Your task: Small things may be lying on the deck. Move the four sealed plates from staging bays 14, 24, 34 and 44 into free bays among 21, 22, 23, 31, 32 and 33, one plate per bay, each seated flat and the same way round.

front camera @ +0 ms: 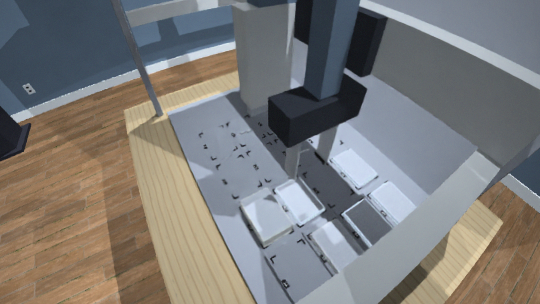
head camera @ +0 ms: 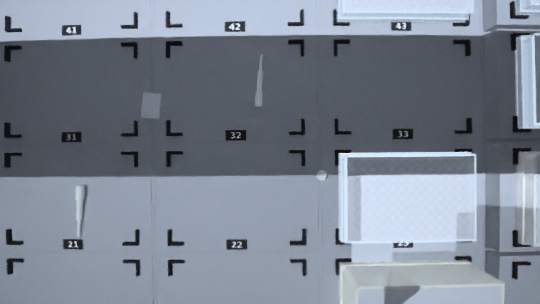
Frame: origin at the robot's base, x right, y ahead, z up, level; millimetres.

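Where they show: gripper, fingertip midpoint: [front camera: 306, 166]; robot's base, link origin: [front camera: 200, 135].
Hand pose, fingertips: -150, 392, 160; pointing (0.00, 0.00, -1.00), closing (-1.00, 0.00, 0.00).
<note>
Each offset is from my fingertips to the top centre of the thing, as dx, dy, dz. "spot": to the spot under its first point.
A pale sealed plate {+0, +0, -145} [front camera: 300, 201] [head camera: 410, 200] lies in bay 23, aligned with its corner marks, and looks flat. Plates stand in bay 24 {spot: +10, +156, -131} [front camera: 334, 245] [head camera: 529, 195], bay 34 {spot: -101, +158, -131} [front camera: 367, 222] [head camera: 528, 82] and bay 44 {spot: -217, +158, -131} [front camera: 395, 200] [head camera: 530, 6]. Bay 14 holds no plate in the front view. My gripper [front camera: 307, 170] is beyond the bay 23 plate in the front view, its jaws apart with no plate between them. The left jaw tip overlaps the plate's far edge there; the exact gap is unclear. The jaws do not show in the head view.
A tall pale block {+107, +0, -118} [front camera: 267, 215] [head camera: 430, 295] fills bay 13. Another plate {-214, +0, -145} [front camera: 354, 167] [head camera: 405, 7] is in bay 43. One tip {spot: -111, -140, -154} [head camera: 259, 82] lies in bay 32, another tip [head camera: 80, 210] in bay 21. A square chip {-91, -247, -159} [head camera: 151, 105] lies between 31 and 32, a round cap {-21, -80, -156} [head camera: 322, 175] between 22 and 23.
</note>
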